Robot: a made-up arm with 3 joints.
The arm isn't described. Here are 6 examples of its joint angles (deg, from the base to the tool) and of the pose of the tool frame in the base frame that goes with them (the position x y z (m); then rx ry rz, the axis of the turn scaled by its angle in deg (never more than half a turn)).
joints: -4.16 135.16 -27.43
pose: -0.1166 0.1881 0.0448 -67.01 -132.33 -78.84
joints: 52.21 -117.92 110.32
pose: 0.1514 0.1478 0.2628 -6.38 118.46 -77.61
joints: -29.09 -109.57 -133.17
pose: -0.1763 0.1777 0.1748 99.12 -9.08 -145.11
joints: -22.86 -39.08 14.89
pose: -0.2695 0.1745 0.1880 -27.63 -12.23 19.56
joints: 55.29 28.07 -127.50
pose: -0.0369 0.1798 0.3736 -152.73 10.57 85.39
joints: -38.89 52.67 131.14
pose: -0.2264 0.1484 -0.0918 82.44 -101.38 56.23
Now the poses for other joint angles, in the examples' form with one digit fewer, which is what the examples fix.
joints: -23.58 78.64 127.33
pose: -0.206 0.148 -0.032 75.7 -111.3 63.3
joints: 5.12 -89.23 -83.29
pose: -0.087 0.191 0.305 -59.5 39.8 123.3
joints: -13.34 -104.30 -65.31
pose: -0.123 0.192 0.237 -53.2 45.2 105.6
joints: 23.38 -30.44 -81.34
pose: -0.111 0.191 0.367 -93.7 20.1 90.6
